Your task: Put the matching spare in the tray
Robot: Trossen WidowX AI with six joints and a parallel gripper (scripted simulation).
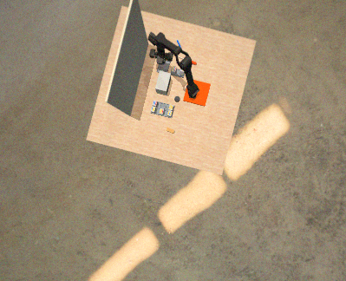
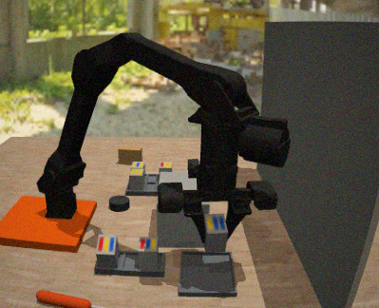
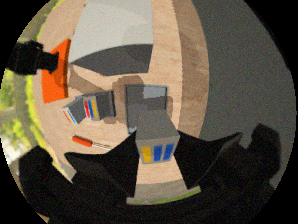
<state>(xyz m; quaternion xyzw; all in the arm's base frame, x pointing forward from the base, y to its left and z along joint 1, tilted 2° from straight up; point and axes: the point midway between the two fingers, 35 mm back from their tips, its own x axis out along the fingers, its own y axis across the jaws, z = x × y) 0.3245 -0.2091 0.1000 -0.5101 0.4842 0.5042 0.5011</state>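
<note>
The dark tray is 70 mm below my gripper tip, 10 mm to the left of it and 10 mm behind it. The rest, counted from my gripper tip: rack: 150 mm behind, 70 mm below, 30 mm to the left; then grey mounted unit: 190 mm to the left, 50 mm behind, 30 mm below; then spare block: 190 mm behind, 30 mm below, 20 mm to the left.
</note>
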